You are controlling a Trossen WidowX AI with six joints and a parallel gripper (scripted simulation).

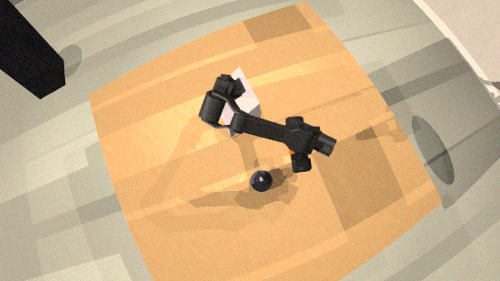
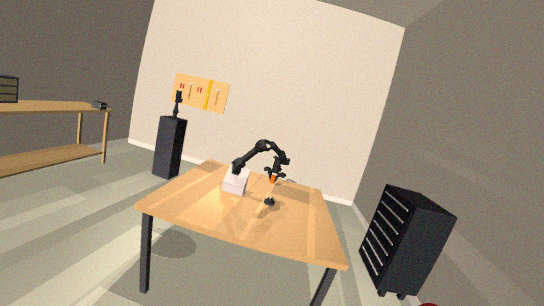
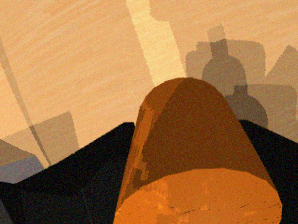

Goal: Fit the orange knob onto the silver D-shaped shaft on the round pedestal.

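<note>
Now: gripper tip 3 cm short of the dark round pedestal, 14 cm to the left of it and 11 cm above it. Round my gripper tip: orange knob 3 cm above.
</note>
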